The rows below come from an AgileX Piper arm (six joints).
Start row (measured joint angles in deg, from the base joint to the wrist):
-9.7 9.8 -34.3 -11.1 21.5 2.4
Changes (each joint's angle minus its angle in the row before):
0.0 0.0 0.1 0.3 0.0 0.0
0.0 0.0 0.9 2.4 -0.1 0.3
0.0 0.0 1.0 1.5 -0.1 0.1
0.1 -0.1 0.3 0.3 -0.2 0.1
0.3 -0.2 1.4 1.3 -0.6 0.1
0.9 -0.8 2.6 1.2 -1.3 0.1
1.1 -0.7 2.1 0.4 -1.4 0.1
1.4 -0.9 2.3 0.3 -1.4 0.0
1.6 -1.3 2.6 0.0 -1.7 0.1
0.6 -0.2 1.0 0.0 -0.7 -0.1
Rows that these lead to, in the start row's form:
-9.7 9.8 -34.2 -10.8 21.5 2.4
-9.7 9.8 -33.3 -8.4 21.4 2.7
-9.7 9.8 -32.3 -6.9 21.3 2.8
-9.6 9.7 -32.0 -6.6 21.1 2.9
-9.3 9.5 -30.6 -5.3 20.5 3.0
-8.4 8.7 -28.0 -4.1 19.2 3.1
-7.3 8.0 -25.9 -3.7 17.8 3.2
-5.9 7.1 -23.6 -3.4 16.4 3.2
-4.3 5.8 -21.0 -3.4 14.7 3.3
-3.7 5.6 -20.0 -3.4 14.0 3.2

